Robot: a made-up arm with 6 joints.
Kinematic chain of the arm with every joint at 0, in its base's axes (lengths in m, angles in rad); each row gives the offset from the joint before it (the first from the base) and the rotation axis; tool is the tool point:
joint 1: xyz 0 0 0.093 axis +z
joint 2: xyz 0 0.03 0 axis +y
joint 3: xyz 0 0 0.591 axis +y
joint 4: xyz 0 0 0.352 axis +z
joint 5: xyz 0 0 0 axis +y
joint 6: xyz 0 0 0.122 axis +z
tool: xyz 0 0 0
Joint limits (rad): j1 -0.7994..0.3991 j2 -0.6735..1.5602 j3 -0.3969..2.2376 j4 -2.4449..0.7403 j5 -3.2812..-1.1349 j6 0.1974..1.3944
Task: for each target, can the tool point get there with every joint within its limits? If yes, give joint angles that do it. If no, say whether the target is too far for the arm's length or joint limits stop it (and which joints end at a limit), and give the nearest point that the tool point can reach.
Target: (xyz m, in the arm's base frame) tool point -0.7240 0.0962 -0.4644
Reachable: no: joint limits stop it (at a limit: joint 1, joint 2, joint 3, joint 4, joint 5) | nearest point 0.2165 0.2009 -0.1687 | short by 0.991 m
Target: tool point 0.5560 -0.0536 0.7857
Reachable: yes | joints -0.3013 0.8179 -0.1988 -0.8522 -1.9921 1.2347
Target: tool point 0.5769 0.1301 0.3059
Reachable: yes | joints -0.0270 0.6579 1.8863 -1.3021 -1.7537 0.7740
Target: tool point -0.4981 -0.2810 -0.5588
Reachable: no: joint limits stop it (at a limit: joint 1, joint 2, joint 3, joint 4, joint 5) | nearest point 0.2535 -0.3247 -0.2703 | short by 0.806 m
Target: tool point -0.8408 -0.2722 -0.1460
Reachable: no: joint limits stop it (at a limit: joint 2, joint 3) | nearest point -0.6719 -0.2175 0.6051 | short by 0.772 m
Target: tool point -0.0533 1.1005 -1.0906
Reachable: no: too far | nearest point 0.4245 0.3316 -0.2980 | short by 1.203 m
